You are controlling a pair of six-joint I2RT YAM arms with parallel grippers.
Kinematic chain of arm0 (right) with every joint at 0, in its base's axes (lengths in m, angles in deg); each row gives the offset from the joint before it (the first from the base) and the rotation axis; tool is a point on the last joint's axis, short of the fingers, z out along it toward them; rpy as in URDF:
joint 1: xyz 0 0 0.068 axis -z
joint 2: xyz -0.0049 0.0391 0.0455 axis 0.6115 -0.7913 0
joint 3: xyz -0.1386 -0.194 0.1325 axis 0.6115 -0.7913 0
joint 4: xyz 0.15 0.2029 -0.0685 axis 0.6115 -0.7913 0
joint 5: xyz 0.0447 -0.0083 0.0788 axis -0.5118 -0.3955 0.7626
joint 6: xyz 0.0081 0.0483 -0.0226 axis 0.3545 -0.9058 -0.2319
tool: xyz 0 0 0 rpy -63.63 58.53 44.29
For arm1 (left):
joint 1: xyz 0 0 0.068 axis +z
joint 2: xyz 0.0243 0.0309 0.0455 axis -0.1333 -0.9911 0
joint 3: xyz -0.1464 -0.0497 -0.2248 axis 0.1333 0.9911 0
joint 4: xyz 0.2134 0.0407 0.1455 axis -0.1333 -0.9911 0
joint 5: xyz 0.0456 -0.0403 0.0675 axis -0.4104 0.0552 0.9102
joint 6: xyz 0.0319 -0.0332 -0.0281 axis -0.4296 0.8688 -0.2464
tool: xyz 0 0 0 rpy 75.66 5.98 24.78
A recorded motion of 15 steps. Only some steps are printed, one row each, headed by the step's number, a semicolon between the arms.
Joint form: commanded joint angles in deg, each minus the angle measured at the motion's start. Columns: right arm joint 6, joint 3, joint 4, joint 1, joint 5, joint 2; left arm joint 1, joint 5, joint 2, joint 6, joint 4, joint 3.
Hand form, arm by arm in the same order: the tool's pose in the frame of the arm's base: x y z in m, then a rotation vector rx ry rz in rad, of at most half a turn. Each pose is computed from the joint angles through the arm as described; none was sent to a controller.
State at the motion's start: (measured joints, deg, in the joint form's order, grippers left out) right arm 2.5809 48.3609 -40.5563 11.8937 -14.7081 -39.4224; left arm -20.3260 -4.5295 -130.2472 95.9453 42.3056 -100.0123
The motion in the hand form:
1: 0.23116 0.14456 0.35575 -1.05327 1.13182 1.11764; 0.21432 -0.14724 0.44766 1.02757 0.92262 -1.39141
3: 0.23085 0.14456 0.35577 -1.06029 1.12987 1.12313; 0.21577 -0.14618 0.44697 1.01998 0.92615 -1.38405
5: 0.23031 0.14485 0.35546 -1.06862 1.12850 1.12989; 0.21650 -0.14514 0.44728 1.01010 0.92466 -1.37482
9: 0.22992 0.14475 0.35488 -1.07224 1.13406 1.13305; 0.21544 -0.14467 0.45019 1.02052 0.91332 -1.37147
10: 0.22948 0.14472 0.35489 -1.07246 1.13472 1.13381; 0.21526 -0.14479 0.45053 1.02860 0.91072 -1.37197
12: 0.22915 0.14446 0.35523 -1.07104 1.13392 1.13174; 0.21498 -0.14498 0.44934 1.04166 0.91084 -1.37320
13: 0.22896 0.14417 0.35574 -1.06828 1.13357 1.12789; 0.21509 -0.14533 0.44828 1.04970 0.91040 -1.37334
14: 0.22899 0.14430 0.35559 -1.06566 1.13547 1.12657; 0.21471 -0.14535 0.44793 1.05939 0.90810 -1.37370
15: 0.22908 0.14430 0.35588 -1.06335 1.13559 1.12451; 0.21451 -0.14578 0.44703 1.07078 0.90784 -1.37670
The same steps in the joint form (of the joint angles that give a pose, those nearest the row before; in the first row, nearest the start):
1: -0.44 0.95 3.59 0.03 1.75 -0.19; 0.38 -2.93 0.05 3.08 3.46 -0.44
3: -0.45 0.97 3.50 0.03 2.23 -0.17; 0.72 -2.69 -0.02 2.91 3.47 -0.35
5: -0.41 0.95 3.35 -0.04 2.73 -0.14; 0.96 -2.21 -0.01 2.71 3.55 -0.34
9: -0.24 0.93 2.75 -0.04 2.93 -0.02; 0.98 -2.65 0.03 2.64 3.57 -0.86
10: -0.25 0.89 2.65 -0.07 2.92 0.08; 0.96 -3.05 -0.01 2.58 3.57 -0.98
12: -0.22 0.86 2.63 -0.06 2.81 0.19; 0.94 -3.71 0.03 2.33 3.50 -0.79
13: -0.16 0.89 2.57 -0.04 2.61 0.30; 0.91 -4.08 -0.02 2.12 3.52 -0.66
14: -0.16 0.86 2.53 -0.08 2.40 0.30; 0.90 -4.56 0.01 1.99 3.56 -0.59
15: -0.16 0.91 2.53 -0.08 2.24 0.30; 0.83 -5.13 -0.01 1.89 3.57 -0.49

